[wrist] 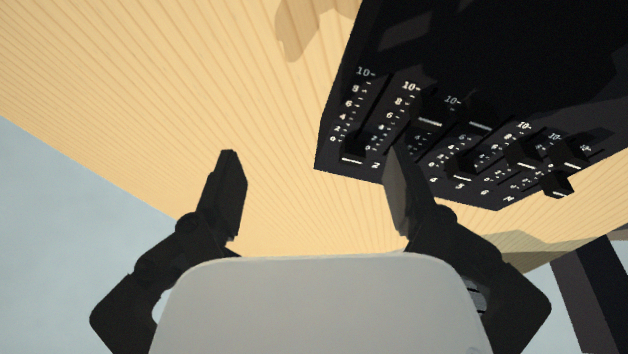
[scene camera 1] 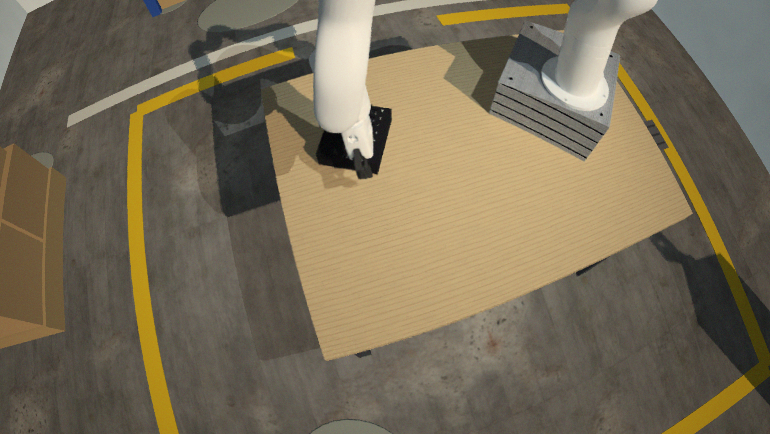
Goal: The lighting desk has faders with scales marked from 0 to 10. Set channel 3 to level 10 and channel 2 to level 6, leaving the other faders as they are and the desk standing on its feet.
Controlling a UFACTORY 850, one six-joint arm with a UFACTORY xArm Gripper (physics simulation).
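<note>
The black lighting desk (scene camera 1: 384, 141) (wrist: 500, 50) appears flat on the table and is partly hidden by the arm in the scene view. In the wrist view, the channel 2 fader (wrist: 429, 114) seems near 8 and the channel 3 fader (wrist: 480, 119) near 10; exact levels are hard to read. The channel 1 fader (wrist: 353, 151) is at the 0 end. My gripper (scene camera 1: 364, 173) (wrist: 314, 163) is open and empty by the desk's numbered edge. Its right finger hides the number 3 and part of the scales there. The other finger is beyond the desk's side.
The channel 4 fader (wrist: 462, 167) is low; more faders stand to its right. The wooden table (scene camera 1: 458, 226) (wrist: 150, 100) extends around the desk. The grey block (scene camera 1: 544, 126) under the arm's base stands at the table's right rear. A brown cabinet (scene camera 1: 53, 248) stands on the floor at far left.
</note>
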